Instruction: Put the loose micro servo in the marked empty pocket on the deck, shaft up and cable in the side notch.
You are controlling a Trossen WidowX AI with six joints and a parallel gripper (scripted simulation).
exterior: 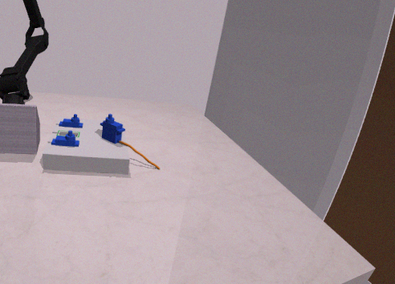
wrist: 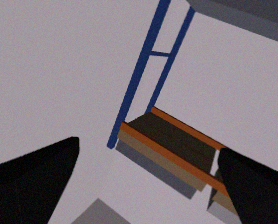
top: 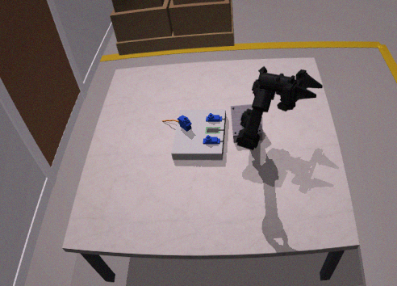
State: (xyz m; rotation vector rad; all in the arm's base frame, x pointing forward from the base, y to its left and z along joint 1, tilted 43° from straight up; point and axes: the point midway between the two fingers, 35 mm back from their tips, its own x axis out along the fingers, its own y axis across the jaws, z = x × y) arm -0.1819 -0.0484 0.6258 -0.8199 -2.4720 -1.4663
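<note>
The grey deck lies 470 mm ahead of my gripper tip, 450 mm to the right of it and 580 mm below it.
</note>
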